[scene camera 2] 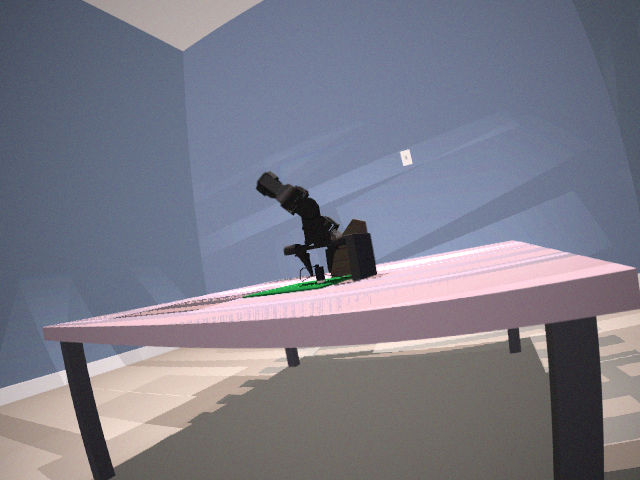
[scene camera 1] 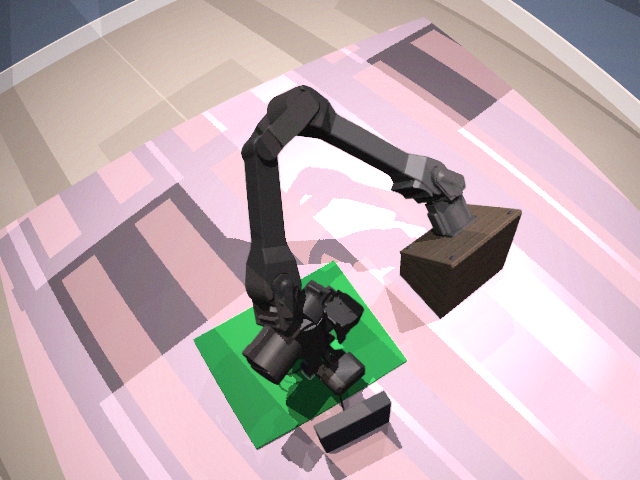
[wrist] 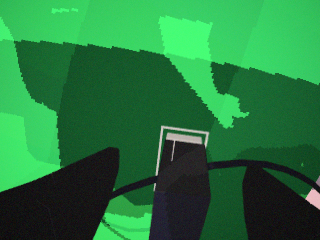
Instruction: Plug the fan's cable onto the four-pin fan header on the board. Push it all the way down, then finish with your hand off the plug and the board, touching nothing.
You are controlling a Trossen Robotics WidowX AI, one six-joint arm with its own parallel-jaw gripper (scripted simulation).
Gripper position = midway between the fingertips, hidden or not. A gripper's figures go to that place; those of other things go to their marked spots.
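The marked spots on a black fan (scene camera 1: 360, 419) and a green board (scene camera 1: 266, 411) are 0.20 m apart. The fan is 0.87 m from the lens, which makes the black fan the nearest to the lens of the things named here. The gripper (scene camera 1: 317, 361) is 1.00 m from the lens, and the green board is 1.01 m from the lens.
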